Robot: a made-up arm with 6 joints. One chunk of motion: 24 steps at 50 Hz.
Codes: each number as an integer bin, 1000 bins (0 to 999) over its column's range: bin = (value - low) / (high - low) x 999, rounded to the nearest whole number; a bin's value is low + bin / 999 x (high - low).
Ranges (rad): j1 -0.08..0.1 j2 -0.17..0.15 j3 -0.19..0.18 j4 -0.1..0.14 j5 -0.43..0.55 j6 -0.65..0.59
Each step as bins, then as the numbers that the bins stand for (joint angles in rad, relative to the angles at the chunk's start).
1 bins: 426 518 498 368 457 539
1 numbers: -0.0032 -0.0041 -0.0056 -0.0116 0.0183 0.0190
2 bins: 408 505 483 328 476 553
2 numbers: -0.0065 -0.0082 -0.0111 -0.0212 0.0369 0.0364
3 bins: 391 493 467 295 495 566
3 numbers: -0.0095 -0.0121 -0.0170 -0.0291 0.0556 0.0525
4 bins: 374 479 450 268 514 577
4 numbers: -0.0126 -0.0166 -0.0233 -0.0356 0.0742 0.0662
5 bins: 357 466 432 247 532 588
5 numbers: -0.0157 -0.0207 -0.0300 -0.0407 0.0919 0.0798
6 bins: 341 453 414 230 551 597
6 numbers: -0.0186 -0.0249 -0.0367 -0.0447 0.1105 0.0910
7 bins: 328 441 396 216 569 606
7 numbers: -0.0209 -0.0287 -0.0433 -0.0481 0.1282 0.1022
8 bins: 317 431 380 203 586 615
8 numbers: -0.0229 -0.0319 -0.0493 -0.0512 0.1449 0.1134
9 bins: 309 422 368 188 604 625
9 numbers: -0.0243 -0.0348 -0.0537 -0.0548 0.1625 0.1258
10 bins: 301 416 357 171 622 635
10 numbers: -0.0258 -0.0367 -0.0578 -0.0589 0.1802 0.1382
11 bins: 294 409 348 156 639 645
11 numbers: -0.0270 -0.0390 -0.0611 -0.0625 0.1968 0.1506
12 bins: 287 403 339 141 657 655
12 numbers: -0.0283 -0.0409 -0.0644 -0.0661 0.2145 0.1630
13 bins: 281 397 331 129 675 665
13 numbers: -0.0294 -0.0428 -0.0674 -0.0690 0.2322 0.1754
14 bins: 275 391 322 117 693 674
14 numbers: -0.0305 -0.0448 -0.0707 -0.0719 0.2498 0.1866
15 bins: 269 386 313 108 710 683
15 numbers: -0.0315 -0.0464 -0.0741 -0.0741 0.2665 0.1978
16 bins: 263 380 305 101 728 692
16 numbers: -0.0326 -0.0483 -0.0770 -0.0757 0.2842 0.2089
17 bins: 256 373 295 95 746 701
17 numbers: -0.0339 -0.0505 -0.0807 -0.0772 0.3018 0.2201
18 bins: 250 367 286 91 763 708
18 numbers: -0.0350 -0.0524 -0.0841 -0.0781 0.3185 0.2288
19 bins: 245 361 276 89 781 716
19 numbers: -0.0359 -0.0544 -0.0878 -0.0786 0.3361 0.2387
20 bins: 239 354 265 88 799 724
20 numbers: -0.0369 -0.0566 -0.0919 -0.0789 0.3538 0.2487
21 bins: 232 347 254 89 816 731
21 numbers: -0.0382 -0.0588 -0.0959 -0.0786 0.3705 0.2573
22 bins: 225 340 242 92 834 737
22 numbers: -0.0395 -0.0611 -0.1004 -0.0779 0.3881 0.2648
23 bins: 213 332 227 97 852 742
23 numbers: -0.0416 -0.0637 -0.1059 -0.0767 0.4058 0.2710
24 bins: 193 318 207 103 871 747
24 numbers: -0.0452 -0.0681 -0.1133 -0.0753 0.4244 0.2772
